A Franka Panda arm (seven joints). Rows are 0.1 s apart.
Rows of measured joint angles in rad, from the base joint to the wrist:
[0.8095 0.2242 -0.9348 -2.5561 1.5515 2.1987 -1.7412]
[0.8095 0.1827 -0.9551 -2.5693 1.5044 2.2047 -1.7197]
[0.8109 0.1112 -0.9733 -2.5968 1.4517 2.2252 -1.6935]
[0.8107 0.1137 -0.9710 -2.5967 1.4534 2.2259 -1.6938]
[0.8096 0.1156 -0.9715 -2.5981 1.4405 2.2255 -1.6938]
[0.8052 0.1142 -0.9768 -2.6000 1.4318 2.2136 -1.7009]
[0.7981 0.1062 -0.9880 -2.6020 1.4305 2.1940 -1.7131]
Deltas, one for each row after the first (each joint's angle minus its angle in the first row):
[0.0000 -0.0415 -0.0203 -0.0132 -0.0471 0.0060 0.0215]
[0.0014 -0.1130 -0.0385 -0.0407 -0.0998 0.0265 0.0477]
[0.0012 -0.1105 -0.0362 -0.0406 -0.0981 0.0272 0.0474]
[0.0001 -0.1086 -0.0367 -0.0420 -0.1110 0.0268 0.0474]
[-0.0043 -0.1100 -0.0420 -0.0439 -0.1197 0.0149 0.0403]
[-0.0114 -0.1180 -0.0532 -0.0459 -0.1210 -0.0047 0.0281]

